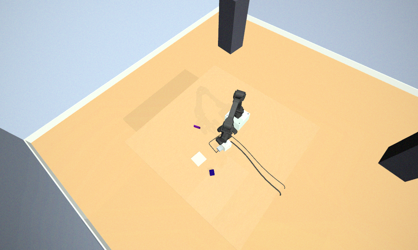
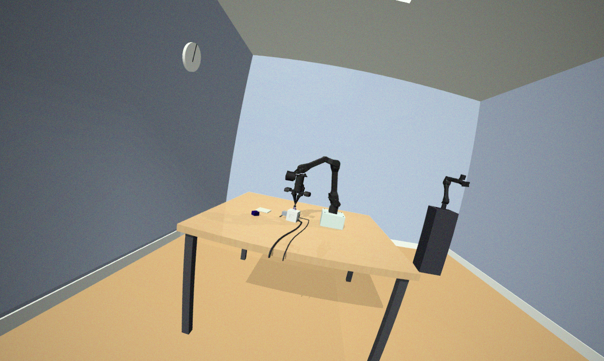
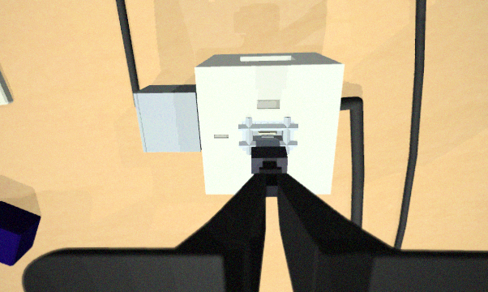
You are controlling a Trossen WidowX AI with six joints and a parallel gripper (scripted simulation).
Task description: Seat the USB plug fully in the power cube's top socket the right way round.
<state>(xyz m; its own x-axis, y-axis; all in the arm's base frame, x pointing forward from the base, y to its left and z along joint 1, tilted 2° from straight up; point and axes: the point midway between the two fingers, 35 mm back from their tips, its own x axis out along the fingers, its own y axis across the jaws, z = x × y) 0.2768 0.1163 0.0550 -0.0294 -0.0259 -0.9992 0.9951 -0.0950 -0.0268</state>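
Now: gripper tip 2 cm above the USB plug. Also, from my gripper tip: USB socket: 6 cm below; then dark blue block: 25 cm ahead, 11 cm below, 9 cm to the left; then white pad: 25 cm ahead, 12 cm below, 7 cm to the right.
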